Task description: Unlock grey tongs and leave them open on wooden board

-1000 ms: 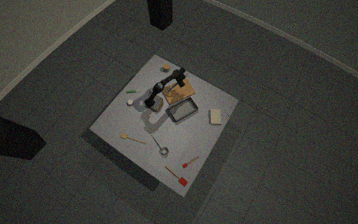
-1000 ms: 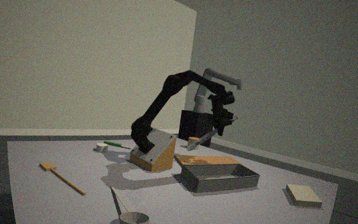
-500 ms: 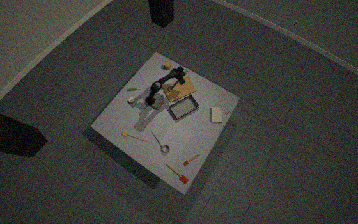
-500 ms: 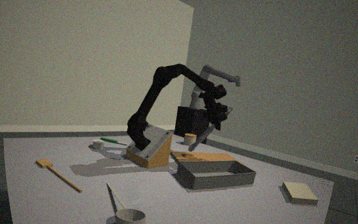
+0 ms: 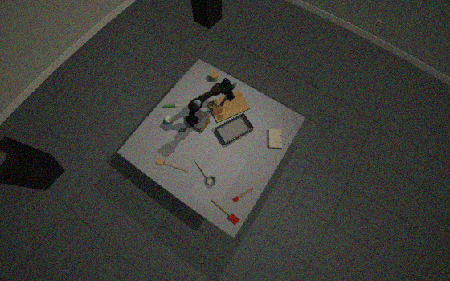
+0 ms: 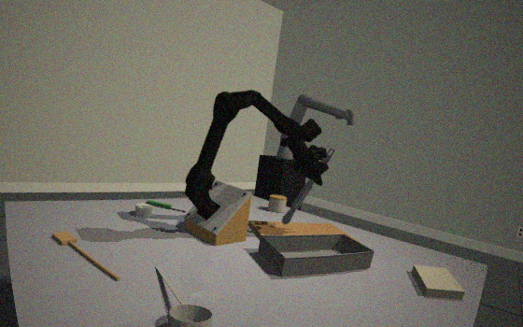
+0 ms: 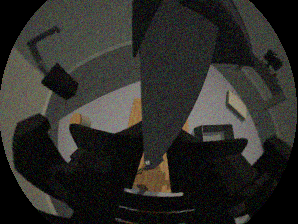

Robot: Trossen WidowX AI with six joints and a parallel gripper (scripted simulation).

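Right now the wooden board is 19 cm below my gripper tip and 4 cm to the right of it. Round my gripper tip: green tool: 43 cm behind, 38 cm to the right, 19 cm below; then roasting tin: 21 cm to the right, 20 cm ahead, 17 cm below; then cream block: 55 cm ahead, 18 cm below, 5 cm to the right.
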